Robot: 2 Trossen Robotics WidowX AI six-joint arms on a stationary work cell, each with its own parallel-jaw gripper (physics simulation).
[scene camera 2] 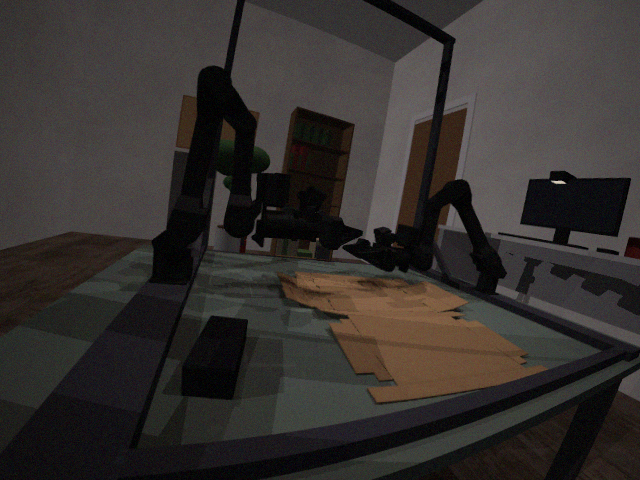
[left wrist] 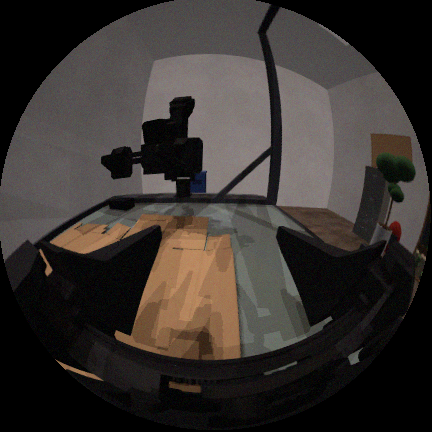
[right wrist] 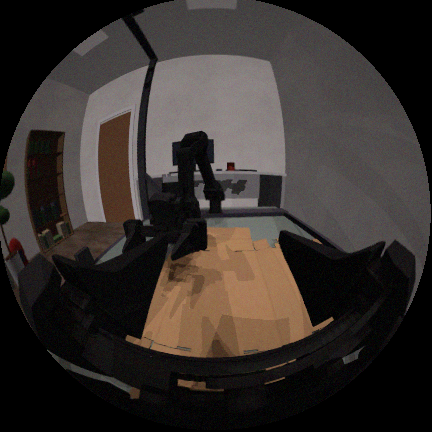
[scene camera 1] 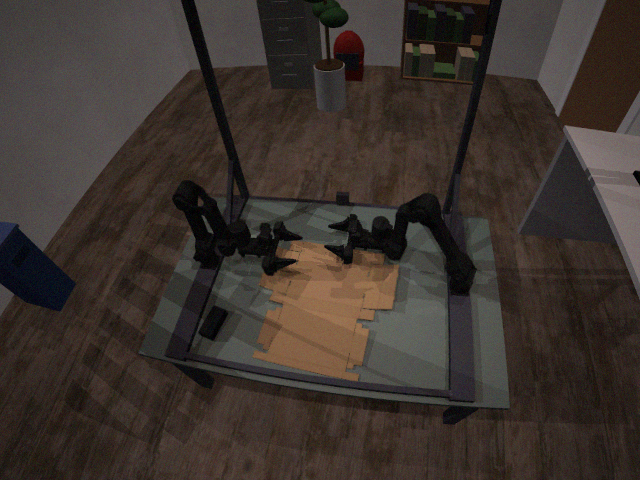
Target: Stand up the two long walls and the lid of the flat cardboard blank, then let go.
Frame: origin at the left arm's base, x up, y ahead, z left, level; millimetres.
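Where they show: left gripper, fingertip midpoint: [scene camera 2: 349, 250] [left wrist: 220, 232] [scene camera 1: 326, 236]; right gripper, fingertip midpoint: [scene camera 2: 352, 230] [left wrist: 124, 153] [right wrist: 224, 238] [scene camera 1: 299, 249]; left arm's base at its link origin: [scene camera 2: 485, 291] [right wrist: 214, 211] [scene camera 1: 459, 287]; right arm's base at its link origin: [scene camera 2: 171, 278] [left wrist: 182, 195] [scene camera 1: 210, 262].
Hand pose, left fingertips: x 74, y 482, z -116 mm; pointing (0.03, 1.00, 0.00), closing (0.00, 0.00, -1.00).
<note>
Each offset is from my left fingertips to the top centre of the thing. Level surfaces: height alone.
The tan cardboard blank [scene camera 1: 320, 310] [scene camera 2: 429, 341] [left wrist: 185, 280] [right wrist: 235, 280] lies flat on the table, its walls and lid spread out; at its far left edge in scene camera 2 a flap looks slightly raised. My left gripper [scene camera 1: 326, 237] is open and empty, level above the blank's far edge, fingers toward the left of scene camera 1. My right gripper [scene camera 1: 298, 249] is open and empty, above the blank's far left corner, facing the left gripper. In scene camera 2 both grippers hang a little above the blank. Which panels are the long walls I cannot tell.
The table {dx -93 mm} [scene camera 1: 413, 351] [scene camera 2: 289, 413] has a dark frame rail [scene camera 1: 320, 382] along its near edge. A black block {dx -58, dy +335, dz +356 mm} [scene camera 1: 212, 322] [scene camera 2: 215, 356] lies left of the blank. A small dark box {dx -36, dy -24, dz -252 mm} [scene camera 1: 342, 197] sits at the far edge. Dark upright posts [scene camera 1: 214, 93] [scene camera 1: 473, 103] rise at both sides.
</note>
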